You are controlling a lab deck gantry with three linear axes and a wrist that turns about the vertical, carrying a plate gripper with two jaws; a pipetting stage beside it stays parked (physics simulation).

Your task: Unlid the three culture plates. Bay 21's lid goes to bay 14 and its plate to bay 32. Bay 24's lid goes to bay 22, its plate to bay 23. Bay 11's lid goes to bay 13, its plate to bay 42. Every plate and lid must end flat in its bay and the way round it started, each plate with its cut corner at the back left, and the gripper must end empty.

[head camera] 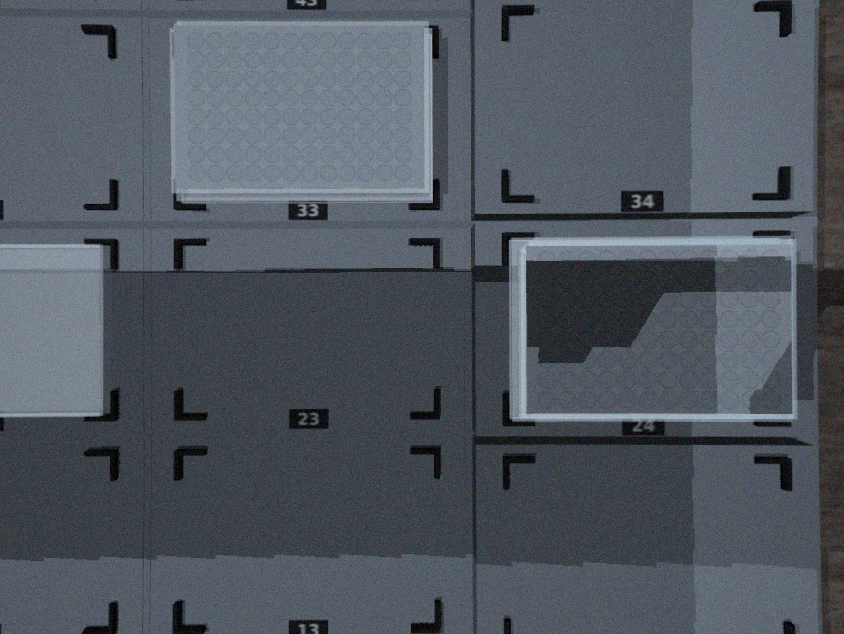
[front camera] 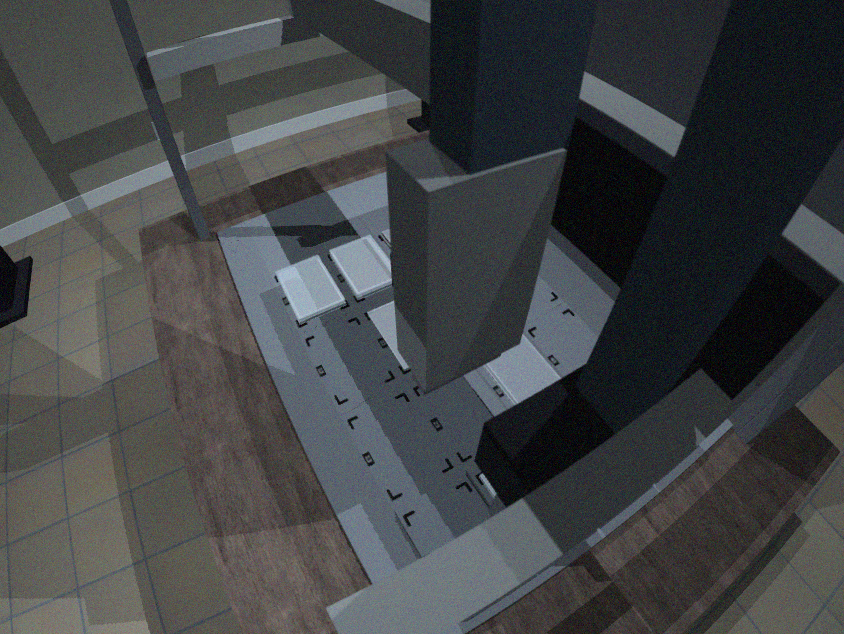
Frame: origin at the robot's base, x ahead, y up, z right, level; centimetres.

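Seen in the pictures: robot's base, link origin: (front camera: 276, 277).
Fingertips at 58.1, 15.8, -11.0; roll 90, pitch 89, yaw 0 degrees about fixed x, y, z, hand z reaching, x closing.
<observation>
Pixels of each thing's top centre, then the offset from my fingertips to it, as dx, dy, dz. "spot": a spot on its surface instead.
- clear plate, top centre: (head camera: 657, 329) (front camera: 535, 496) -2.4, -13.0, -4.0
- pale lid, top centre: (front camera: 408, 328) -35.2, -15.0, -4.0
- Bay 23, surface spot: (head camera: 308, 419) (front camera: 436, 424) spot: -18.9, -15.8, +0.6
- bay 11, surface spot: (front camera: 310, 287) spot: -50.8, -14.2, +6.6
- bay 21, surface spot: (front camera: 361, 264) spot: -51.6, -14.4, -3.5
My gripper's black body (front camera: 518, 443) is low over the right end of the deck in the front view; both jaws are hidden, so their state and any load cannot be told. A clear plate (front camera: 486, 483) (head camera: 743, 327) with wells showing sits in bay 24; a sliver shows below the body in the front view. A pale lid (front camera: 386, 324) (head camera: 51, 334) lies flat in bay 22, partly hidden by a grey block. Bay 23 (front camera: 436, 424) (head camera: 308, 419) holds nothing. In the front view, pale plates stand in bay 11 (front camera: 310, 287) and bay 21 (front camera: 361, 264). Cut corners are unclear.
Another plate (front camera: 524, 371) (head camera: 300, 109) stands in bay 33, behind bay 23. The parked stage's tall grey block (front camera: 470, 272) covers the deck's middle in the front view. A grey rail (front camera: 477, 573) crosses the near right side. Dark shadows fall across the deck.
</observation>
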